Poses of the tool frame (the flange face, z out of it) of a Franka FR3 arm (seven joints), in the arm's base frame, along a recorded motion.
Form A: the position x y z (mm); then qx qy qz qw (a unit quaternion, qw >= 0).
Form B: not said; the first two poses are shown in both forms.
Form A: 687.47 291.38 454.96 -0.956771 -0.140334 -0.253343 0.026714
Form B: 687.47 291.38 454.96 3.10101 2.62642 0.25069
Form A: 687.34 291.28 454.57 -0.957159 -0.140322 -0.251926 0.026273
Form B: 687.34 291.28 454.57 3.09994 2.62943 0.24948
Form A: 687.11 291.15 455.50 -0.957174 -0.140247 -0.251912 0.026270
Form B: 687.11 291.15 455.50 3.10001 2.62946 0.24939
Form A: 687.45 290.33 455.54 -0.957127 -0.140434 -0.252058 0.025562
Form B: 687.45 290.33 455.54 3.09698 2.62931 0.24675
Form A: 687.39 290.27 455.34 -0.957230 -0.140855 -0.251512 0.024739
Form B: 687.39 290.27 455.34 3.09354 2.63060 0.24415
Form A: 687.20 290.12 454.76 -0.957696 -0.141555 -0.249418 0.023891
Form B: 687.20 290.12 454.76 3.09034 2.63508 0.24224
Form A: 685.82 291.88 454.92 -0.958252 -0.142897 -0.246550 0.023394
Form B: 685.82 291.88 454.92 3.08816 2.64107 0.24263
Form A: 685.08 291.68 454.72 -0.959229 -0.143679 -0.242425 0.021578
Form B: 685.08 291.68 454.72 3.08169 2.64989 0.23746
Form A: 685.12 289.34 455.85 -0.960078 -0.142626 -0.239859 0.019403
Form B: 685.12 289.34 455.85 3.07483 2.65554 0.22820
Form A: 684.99 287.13 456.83 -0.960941 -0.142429 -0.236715 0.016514
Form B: 684.99 287.13 456.83 3.06410 2.66244 0.21680
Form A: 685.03 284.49 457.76 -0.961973 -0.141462 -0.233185 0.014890
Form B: 685.03 284.49 457.76 3.05935 2.66991 0.20978
